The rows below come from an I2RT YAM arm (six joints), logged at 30 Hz.
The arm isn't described. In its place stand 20 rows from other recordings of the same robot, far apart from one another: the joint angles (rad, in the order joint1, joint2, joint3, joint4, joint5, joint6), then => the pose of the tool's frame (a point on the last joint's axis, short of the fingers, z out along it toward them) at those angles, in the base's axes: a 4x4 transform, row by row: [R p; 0 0 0 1], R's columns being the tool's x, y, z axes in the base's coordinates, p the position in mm.
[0.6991, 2.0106, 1.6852, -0.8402, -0.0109, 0.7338] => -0.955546 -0.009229 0.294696 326.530; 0.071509 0.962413 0.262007 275.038; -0.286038 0.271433 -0.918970 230.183; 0 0 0 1
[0.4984, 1.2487, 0.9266, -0.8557, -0.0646, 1.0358] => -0.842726 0.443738 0.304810 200.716; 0.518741 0.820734 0.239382 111.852; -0.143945 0.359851 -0.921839 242.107; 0 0 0 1
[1.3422, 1.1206, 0.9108, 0.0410, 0.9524, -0.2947] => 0.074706 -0.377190 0.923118 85.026; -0.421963 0.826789 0.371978 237.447; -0.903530 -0.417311 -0.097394 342.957; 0 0 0 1
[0.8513, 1.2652, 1.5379, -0.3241, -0.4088, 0.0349] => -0.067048 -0.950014 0.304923 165.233; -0.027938 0.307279 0.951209 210.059; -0.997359 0.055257 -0.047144 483.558; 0 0 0 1
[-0.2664, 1.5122, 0.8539, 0.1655, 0.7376, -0.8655] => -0.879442 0.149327 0.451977 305.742; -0.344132 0.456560 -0.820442 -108.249; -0.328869 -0.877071 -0.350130 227.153; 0 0 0 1
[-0.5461, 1.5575, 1.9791, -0.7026, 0.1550, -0.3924] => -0.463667 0.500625 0.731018 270.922; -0.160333 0.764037 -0.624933 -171.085; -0.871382 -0.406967 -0.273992 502.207; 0 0 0 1
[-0.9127, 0.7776, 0.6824, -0.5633, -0.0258, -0.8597] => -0.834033 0.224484 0.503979 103.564; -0.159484 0.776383 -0.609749 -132.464; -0.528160 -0.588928 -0.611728 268.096; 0 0 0 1
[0.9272, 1.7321, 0.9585, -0.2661, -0.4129, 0.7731] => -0.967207 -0.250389 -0.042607 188.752; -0.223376 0.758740 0.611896 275.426; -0.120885 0.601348 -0.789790 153.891; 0 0 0 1
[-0.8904, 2.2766, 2.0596, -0.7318, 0.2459, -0.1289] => -0.615423 0.770453 0.166302 311.997; 0.562241 0.576983 -0.592432 -399.282; -0.552394 -0.271095 -0.788269 232.070; 0 0 0 1
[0.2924, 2.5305, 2.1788, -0.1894, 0.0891, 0.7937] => -0.498475 0.201528 0.843154 556.979; 0.591547 0.790055 0.160887 164.359; -0.633716 0.578964 -0.513036 180.521; 0 0 0 1
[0.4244, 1.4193, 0.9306, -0.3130, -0.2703, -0.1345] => -0.572976 -0.648749 0.500822 269.447; -0.400711 0.754811 0.519317 132.184; -0.714933 0.096871 -0.692450 234.610; 0 0 0 1
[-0.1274, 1.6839, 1.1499, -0.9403, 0.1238, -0.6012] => -0.892160 -0.444731 0.079145 298.754; -0.451609 0.882000 -0.134631 -42.700; -0.009931 -0.155855 -0.987730 193.943; 0 0 0 1
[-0.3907, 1.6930, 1.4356, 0.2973, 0.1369, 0.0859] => 0.079933 0.498340 0.863289 380.547; 0.058996 0.862177 -0.503161 -161.991; -0.995053 0.091150 0.039516 375.545; 0 0 0 1
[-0.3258, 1.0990, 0.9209, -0.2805, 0.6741, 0.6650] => 0.151463 0.872840 0.463907 223.163; 0.457688 0.354052 -0.815579 -98.848; -0.876117 0.335854 -0.345862 319.235; 0 0 0 1
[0.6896, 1.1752, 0.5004, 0.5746, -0.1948, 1.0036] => -0.693240 -0.350104 0.629957 192.682; 0.500842 0.394506 0.770404 167.830; -0.518243 0.849584 -0.098140 240.004; 0 0 0 1
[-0.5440, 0.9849, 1.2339, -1.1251, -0.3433, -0.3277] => -0.719891 0.075292 0.689992 147.820; 0.081229 0.996407 -0.023979 -75.409; -0.689318 0.038785 -0.723420 369.393; 0 0 0 1
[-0.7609, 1.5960, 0.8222, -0.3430, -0.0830, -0.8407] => -0.926501 -0.044198 0.373688 213.387; -0.143127 0.959829 -0.241338 -199.105; -0.348010 -0.277084 -0.895608 150.726; 0 0 0 1
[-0.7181, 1.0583, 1.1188, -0.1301, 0.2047, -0.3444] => -0.318362 0.732445 0.601805 176.019; -0.160831 0.583900 -0.795735 -163.399; -0.934226 -0.350121 -0.068092 410.717; 0 0 0 1
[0.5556, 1.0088, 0.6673, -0.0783, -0.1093, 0.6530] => -0.645002 -0.273269 0.713650 193.487; 0.310432 0.759652 0.571455 124.695; -0.698287 0.590129 -0.405146 266.797; 0 0 0 1
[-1.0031, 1.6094, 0.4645, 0.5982, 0.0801, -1.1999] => -0.918860 0.057416 0.390384 147.923; -0.286940 0.581894 -0.760963 -237.253; -0.270853 -0.811235 -0.518204 122.061; 0 0 0 1
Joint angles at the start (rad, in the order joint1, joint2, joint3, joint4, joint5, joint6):
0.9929, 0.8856, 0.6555, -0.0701, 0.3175, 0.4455
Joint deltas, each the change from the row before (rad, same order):
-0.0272, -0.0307, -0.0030, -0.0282, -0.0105, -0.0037
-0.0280, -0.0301, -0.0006, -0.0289, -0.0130, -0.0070
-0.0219, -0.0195, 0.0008, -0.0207, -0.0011, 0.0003
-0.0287, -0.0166, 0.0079, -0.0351, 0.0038, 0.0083
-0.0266, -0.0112, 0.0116, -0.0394, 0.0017, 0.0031
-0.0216, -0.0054, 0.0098, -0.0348, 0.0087, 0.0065
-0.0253, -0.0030, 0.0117, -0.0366, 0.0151, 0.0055
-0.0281, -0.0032, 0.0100, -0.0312, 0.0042, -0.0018
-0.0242, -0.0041, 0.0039, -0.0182, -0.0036, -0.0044
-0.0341, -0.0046, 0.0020, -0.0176, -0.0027, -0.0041
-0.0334, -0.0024, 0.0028, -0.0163, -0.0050, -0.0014
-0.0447, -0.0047, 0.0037, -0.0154, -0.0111, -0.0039
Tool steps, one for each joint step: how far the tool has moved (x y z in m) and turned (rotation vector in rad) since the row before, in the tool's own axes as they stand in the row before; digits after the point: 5 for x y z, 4 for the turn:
-0.00269, -0.00648, -0.00489, 0.0152, -0.0040, 0.0038
-0.00305, -0.00616, -0.00502, 0.0132, -0.0041, 0.0011
-0.00239, -0.00477, -0.00327, 0.0189, -0.0063, 0.0064
-0.00334, -0.00582, -0.00310, 0.0336, -0.0018, 0.0135
-0.00317, -0.00507, -0.00250, 0.0322, 0.0049, 0.0062
-0.00202, -0.00439, -0.00137, 0.0352, 0.0061, 0.0075
-0.00250, -0.00502, -0.00098, 0.0452, 0.0041, 0.0072
-0.00250, -0.00507, -0.00072, 0.0362, 0.0049, 0.0023
-0.00150, -0.00426, -0.00033, 0.0224, 0.0031, 0.0011
-0.00166, -0.00599, 0.00018, 0.0322, 0.0007, 0.0051
-0.00168, -0.00558, 0.00050, 0.0294, 0.0022, 0.0079
-0.00286, -0.00705, 0.00025, 0.0320, -0.0017, 0.0114

